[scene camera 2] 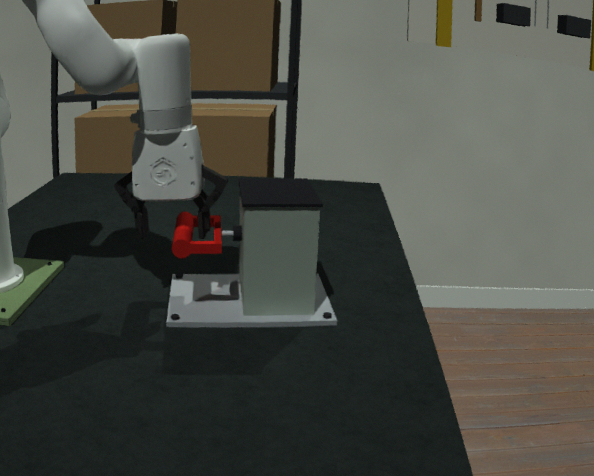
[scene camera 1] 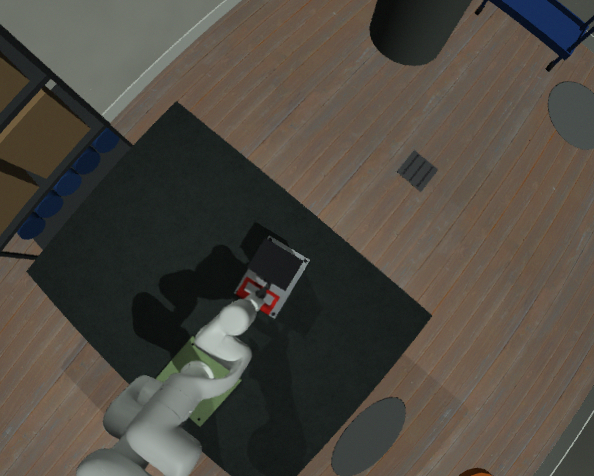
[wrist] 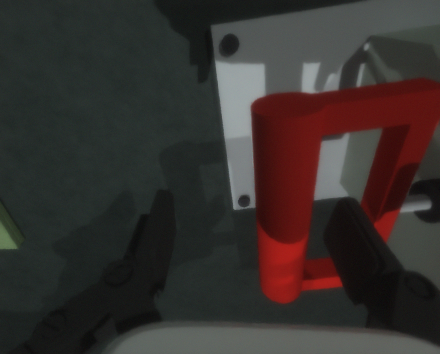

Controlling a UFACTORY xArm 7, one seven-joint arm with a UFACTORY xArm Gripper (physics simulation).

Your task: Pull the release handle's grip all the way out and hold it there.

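The release handle is a red frame with a thick round grip bar [scene camera 1: 269, 307] [scene camera 2: 182, 236] [wrist: 283, 185] on its arm side. A short light rod [scene camera 2: 228, 233] [wrist: 416, 204] joins it to a pale housing [scene camera 2: 280, 260] with a dark top [scene camera 1: 276, 262], on a light base plate [scene camera 1: 290, 293] [scene camera 2: 205, 320] [wrist: 235, 120]. My gripper [scene camera 2: 173, 234] [wrist: 252, 213] is open and points down. One finger is outside the grip bar, with a gap; the other is over or in the frame's opening. Nothing is held. In scene camera 1 the wrist partly hides the handle.
The housing stands close beside the inner finger. The arm's green mounting plate [scene camera 1: 200, 415] [scene camera 2: 30, 287] is on the dark mat [scene camera 1: 165, 200] [scene camera 2: 350, 400]. A shelf unit [scene camera 2: 293, 100] with cardboard boxes [scene camera 2: 227, 45] stands behind the mat.
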